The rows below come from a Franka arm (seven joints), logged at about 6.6 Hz.
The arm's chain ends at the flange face. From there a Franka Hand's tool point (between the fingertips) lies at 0.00 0.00 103.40 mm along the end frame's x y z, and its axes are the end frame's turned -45 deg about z.
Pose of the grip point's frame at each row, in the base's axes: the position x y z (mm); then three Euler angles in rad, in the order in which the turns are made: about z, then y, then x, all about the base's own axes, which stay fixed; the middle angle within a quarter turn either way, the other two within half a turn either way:
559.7 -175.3 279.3 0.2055 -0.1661 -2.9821
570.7 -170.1 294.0 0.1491 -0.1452 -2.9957
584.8 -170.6 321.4 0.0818 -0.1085 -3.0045
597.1 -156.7 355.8 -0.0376 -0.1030 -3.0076
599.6 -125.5 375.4 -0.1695 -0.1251 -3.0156
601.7 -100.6 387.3 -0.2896 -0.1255 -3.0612
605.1 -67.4 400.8 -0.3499 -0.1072 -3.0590
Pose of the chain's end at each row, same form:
576.8 -191.5 380.0 0.9909 -0.1661 -2.9821
585.7 -185.0 395.2 0.9345 -0.1452 -2.9957
596.0 -184.6 423.2 0.8672 -0.1085 -3.0045
607.7 -170.4 457.7 0.7478 -0.1030 -3.0076
612.5 -138.4 477.2 0.6159 -0.1251 -3.0156
614.6 -108.8 489.6 0.4958 -0.1255 -3.0612
616.2 -75.9 503.3 0.4355 -0.1072 -3.0590

